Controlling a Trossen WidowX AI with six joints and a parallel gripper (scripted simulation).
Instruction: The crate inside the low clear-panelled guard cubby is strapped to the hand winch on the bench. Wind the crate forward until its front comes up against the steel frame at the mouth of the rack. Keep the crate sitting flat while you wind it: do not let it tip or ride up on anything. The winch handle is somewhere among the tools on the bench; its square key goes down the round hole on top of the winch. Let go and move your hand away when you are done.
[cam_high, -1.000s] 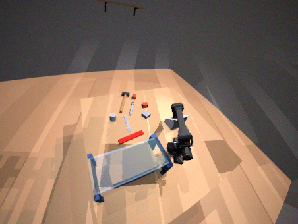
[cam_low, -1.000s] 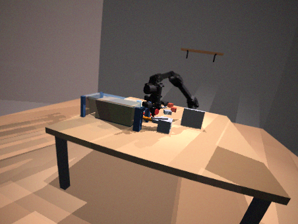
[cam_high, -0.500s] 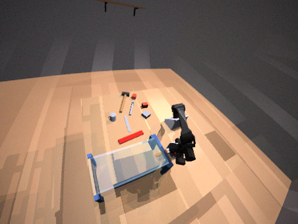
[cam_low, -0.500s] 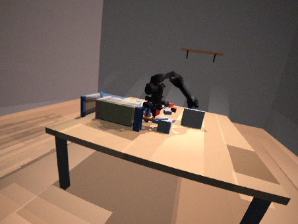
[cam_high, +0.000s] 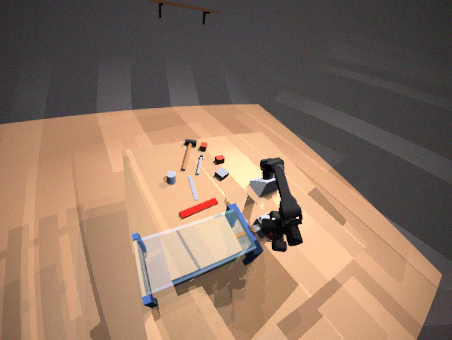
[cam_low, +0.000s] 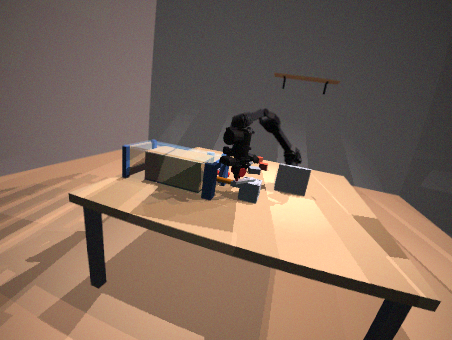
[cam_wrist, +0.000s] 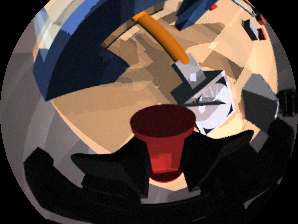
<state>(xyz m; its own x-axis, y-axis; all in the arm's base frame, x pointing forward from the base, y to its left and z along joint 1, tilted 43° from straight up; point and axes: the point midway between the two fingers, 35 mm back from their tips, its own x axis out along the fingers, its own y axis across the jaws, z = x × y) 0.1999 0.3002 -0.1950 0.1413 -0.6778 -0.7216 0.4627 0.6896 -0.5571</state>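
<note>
Right now my gripper tip is 2 cm past the winch handle, 3 cm to the left of it and 1 cm above it. Round my gripper tip: red grip: 2 cm above; then blue frame: 11 cm ahead, 8 cm to the right, 1 cm below; then grey winch: 6 cm behind, 10 cm to the right, 8 cm below.
</note>
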